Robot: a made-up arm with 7 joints. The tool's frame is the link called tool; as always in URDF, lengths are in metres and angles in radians. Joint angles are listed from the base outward.
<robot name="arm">
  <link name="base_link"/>
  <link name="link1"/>
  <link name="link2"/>
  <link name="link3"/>
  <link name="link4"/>
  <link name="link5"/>
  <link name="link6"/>
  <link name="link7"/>
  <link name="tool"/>
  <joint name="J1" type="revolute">
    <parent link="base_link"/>
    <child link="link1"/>
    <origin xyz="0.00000 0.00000 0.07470" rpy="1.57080 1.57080 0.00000"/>
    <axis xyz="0 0 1"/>
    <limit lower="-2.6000" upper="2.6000"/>
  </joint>
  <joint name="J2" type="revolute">
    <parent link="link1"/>
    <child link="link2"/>
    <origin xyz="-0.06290 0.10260 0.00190" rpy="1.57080 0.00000 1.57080"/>
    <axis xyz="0 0 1"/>
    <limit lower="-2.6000" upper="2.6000"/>
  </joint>
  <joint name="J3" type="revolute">
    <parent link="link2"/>
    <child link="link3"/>
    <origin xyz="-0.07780 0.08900 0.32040" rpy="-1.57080 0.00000 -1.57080"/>
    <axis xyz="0 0 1"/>
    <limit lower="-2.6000" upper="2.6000"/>
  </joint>
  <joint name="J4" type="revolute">
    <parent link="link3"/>
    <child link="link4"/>
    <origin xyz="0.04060 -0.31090 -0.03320" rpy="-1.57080 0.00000 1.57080"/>
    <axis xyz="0 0 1"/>
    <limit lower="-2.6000" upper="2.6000"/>
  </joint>
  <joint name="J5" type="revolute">
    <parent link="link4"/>
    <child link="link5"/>
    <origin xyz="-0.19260 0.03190 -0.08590" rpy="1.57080 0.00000 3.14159"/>
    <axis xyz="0 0 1"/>
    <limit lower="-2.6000" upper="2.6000"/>
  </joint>
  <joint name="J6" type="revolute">
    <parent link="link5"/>
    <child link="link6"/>
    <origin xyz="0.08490 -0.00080 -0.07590" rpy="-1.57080 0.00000 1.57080"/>
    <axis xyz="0 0 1"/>
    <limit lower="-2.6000" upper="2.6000"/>
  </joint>
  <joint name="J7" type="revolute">
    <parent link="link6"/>
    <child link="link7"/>
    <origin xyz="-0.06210 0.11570 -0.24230" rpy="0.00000 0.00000 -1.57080"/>
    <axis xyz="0 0 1"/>
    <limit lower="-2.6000" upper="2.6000"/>
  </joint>
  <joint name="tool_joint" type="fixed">
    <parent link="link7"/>
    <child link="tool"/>
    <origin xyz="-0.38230 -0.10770 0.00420" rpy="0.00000 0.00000 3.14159"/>
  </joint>
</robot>
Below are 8 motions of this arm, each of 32 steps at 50 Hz.
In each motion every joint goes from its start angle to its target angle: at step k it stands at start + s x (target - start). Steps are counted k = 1, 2, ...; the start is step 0. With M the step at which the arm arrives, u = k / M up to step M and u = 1 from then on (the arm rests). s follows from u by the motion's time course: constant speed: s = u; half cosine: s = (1 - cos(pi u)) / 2; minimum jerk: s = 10 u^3 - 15 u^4 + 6 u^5.
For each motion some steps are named. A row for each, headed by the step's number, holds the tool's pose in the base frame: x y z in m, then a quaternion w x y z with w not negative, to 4 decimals.
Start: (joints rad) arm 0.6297 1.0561 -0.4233 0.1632 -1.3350 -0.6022 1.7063
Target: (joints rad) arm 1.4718 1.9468 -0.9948 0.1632 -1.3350 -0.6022 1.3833
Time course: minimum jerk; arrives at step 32
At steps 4, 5, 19, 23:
4: 0.7341 0.0434 -0.1708 0.7209 0.1253 -0.6707 0.1216
5: 0.7377 0.0363 -0.1656 0.7200 0.1241 -0.6731 0.1145
19: 0.7917 -0.2180 0.0033 0.6134 0.1980 -0.7320 -0.2206
23: 0.7937 -0.2423 0.0230 0.5631 0.2644 -0.7222 -0.3024

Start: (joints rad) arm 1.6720 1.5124 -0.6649 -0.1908 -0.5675 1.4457 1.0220
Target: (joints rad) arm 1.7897 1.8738 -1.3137 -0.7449 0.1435 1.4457 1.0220
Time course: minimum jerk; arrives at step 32
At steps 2, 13, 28, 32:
2: 1.0092 0.5304 0.2400 0.6192 -0.2408 -0.6649 0.3412
13: 0.9917 0.6119 0.1528 0.7194 -0.0491 -0.5775 0.3827
28: 0.7338 0.8495 0.1293 0.7216 0.3576 -0.3570 0.4732
32: 0.7244 0.8544 0.1324 0.7182 0.3670 -0.3512 0.4755

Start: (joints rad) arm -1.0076 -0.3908 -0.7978 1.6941 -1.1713 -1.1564 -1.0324
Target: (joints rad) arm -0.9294 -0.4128 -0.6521 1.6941 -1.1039 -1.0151 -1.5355
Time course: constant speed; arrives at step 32
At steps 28, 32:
28: -0.1394 0.1434 -0.8480 0.6969 0.3103 0.4558 -0.4585
32: -0.1456 0.1416 -0.8495 0.6823 0.3087 0.4597 -0.4774

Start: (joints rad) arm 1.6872 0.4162 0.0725 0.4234 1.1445 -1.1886 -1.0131
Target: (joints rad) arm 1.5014 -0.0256 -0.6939 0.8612 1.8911 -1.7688 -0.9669
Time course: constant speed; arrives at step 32
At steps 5, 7, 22, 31, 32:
5: 0.4644 -0.3242 -0.1177 0.4020 -0.4606 0.4490 0.6517
7: 0.4434 -0.3175 -0.1367 0.4397 -0.4424 0.4652 0.6281
22: 0.3912 -0.2890 -0.2560 0.6722 -0.3485 0.5515 0.3501
31: 0.4259 -0.3390 -0.3015 0.7529 -0.3283 0.5569 0.1234
32: 0.4311 -0.3487 -0.3043 0.7587 -0.3275 0.5548 0.0968

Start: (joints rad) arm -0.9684 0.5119 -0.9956 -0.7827 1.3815 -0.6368 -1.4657
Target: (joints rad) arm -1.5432 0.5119 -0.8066 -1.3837 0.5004 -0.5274 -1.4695
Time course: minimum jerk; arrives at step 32
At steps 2, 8, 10, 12, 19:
2: -0.1937 -0.4181 0.0451 0.3049 -0.9145 -0.2342 0.1260
8: -0.2209 -0.4490 0.0906 0.2916 -0.9317 -0.1818 0.1177
10: -0.2417 -0.4686 0.1277 0.2780 -0.9432 -0.1428 0.1124
12: -0.2668 -0.4881 0.1772 0.2568 -0.9558 -0.0953 0.1070
19: -0.3406 -0.5013 0.4167 0.1223 -0.9847 0.0776 0.0967

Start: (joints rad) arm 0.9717 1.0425 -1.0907 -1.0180 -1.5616 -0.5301 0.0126
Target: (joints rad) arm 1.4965 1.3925 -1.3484 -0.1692 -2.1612 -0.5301 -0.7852
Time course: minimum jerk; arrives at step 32
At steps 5, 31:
5: 0.6026 -0.3110 -0.9857 0.2586 0.6458 -0.0791 -0.7140
31: 0.9416 -0.3165 -0.4611 0.0641 0.9082 -0.1013 -0.4009

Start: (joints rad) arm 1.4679 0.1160 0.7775 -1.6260 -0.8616 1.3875 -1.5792
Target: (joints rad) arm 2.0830 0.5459 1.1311 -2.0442 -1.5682 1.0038 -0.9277
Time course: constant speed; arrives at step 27
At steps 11, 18, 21, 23, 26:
11: 0.2654 0.8240 0.1130 0.7362 0.5118 0.2443 0.3693
18: 0.1535 0.8127 0.2672 0.6674 0.5413 0.2493 0.4465
21: 0.1017 0.8012 0.3213 0.6387 0.5479 0.2530 0.4773
23: 0.0664 0.7919 0.3532 0.6201 0.5505 0.2559 0.4970
26: 0.0130 0.7761 0.3949 0.5931 0.5518 0.2610 0.5250

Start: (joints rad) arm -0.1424 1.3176 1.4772 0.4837 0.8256 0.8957 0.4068
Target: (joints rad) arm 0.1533 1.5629 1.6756 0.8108 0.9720 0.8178 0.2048
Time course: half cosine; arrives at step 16
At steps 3, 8, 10, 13, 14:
3: 1.0384 -0.1320 -0.1424 0.9262 -0.0306 -0.2729 -0.2581
8: 0.9430 -0.3690 0.0263 0.8431 -0.0152 -0.3337 -0.4214
10: 0.8690 -0.4636 0.0863 0.7940 0.0014 -0.3568 -0.4922
13: 0.7641 -0.5593 0.1373 0.7285 0.0281 -0.3790 -0.5700
14: 0.7406 -0.5768 0.1449 0.7140 0.0346 -0.3829 -0.5852

